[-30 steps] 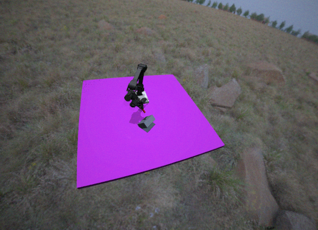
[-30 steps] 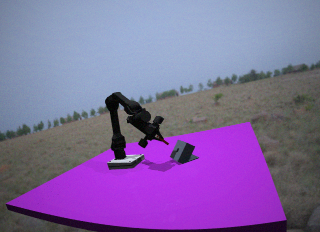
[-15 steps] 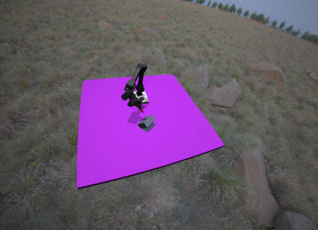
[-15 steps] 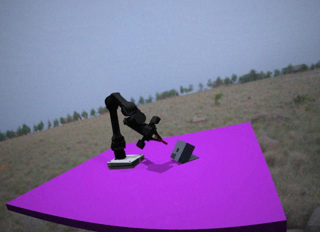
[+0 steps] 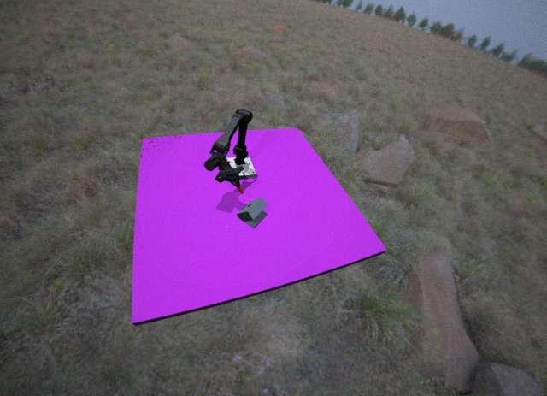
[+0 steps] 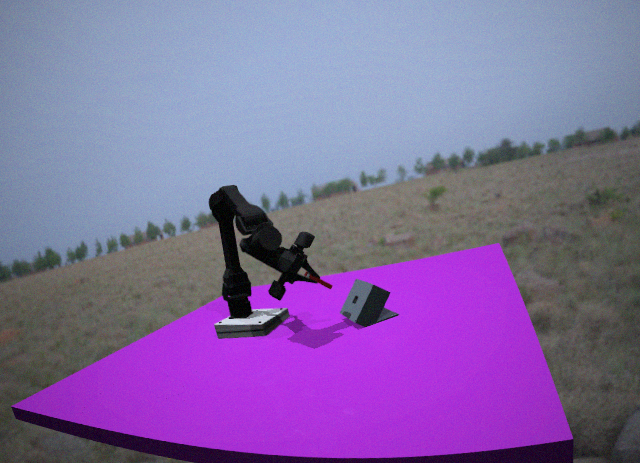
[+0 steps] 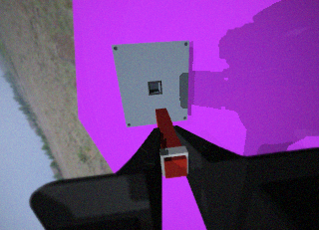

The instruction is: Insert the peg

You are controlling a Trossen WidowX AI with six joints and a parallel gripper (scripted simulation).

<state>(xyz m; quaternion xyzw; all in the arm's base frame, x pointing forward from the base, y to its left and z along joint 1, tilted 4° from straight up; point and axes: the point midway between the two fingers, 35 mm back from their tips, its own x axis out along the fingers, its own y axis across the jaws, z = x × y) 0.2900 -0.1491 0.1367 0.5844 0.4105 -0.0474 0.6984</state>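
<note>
Now: the grey sloped panel 10 cm ahead of my gripper tip, 4 cm to the left of it and 10 cm below it. From my gripper tip the other things lie so: red peg 1 cm behind, 1 cm to the right, 1 cm above.
</note>
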